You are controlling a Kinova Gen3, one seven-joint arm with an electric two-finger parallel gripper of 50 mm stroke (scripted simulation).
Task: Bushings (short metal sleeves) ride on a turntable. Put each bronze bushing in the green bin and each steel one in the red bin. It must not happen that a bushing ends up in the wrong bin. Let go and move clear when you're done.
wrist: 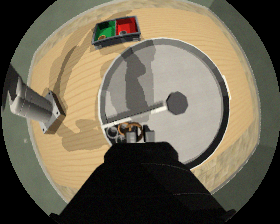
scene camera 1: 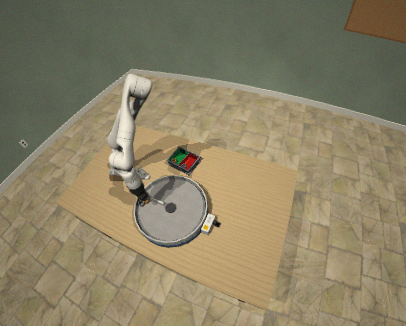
In view: the gripper [wrist: 140, 130], a round grey turntable [wrist: 161, 75] and a bin [wrist: 129, 23].
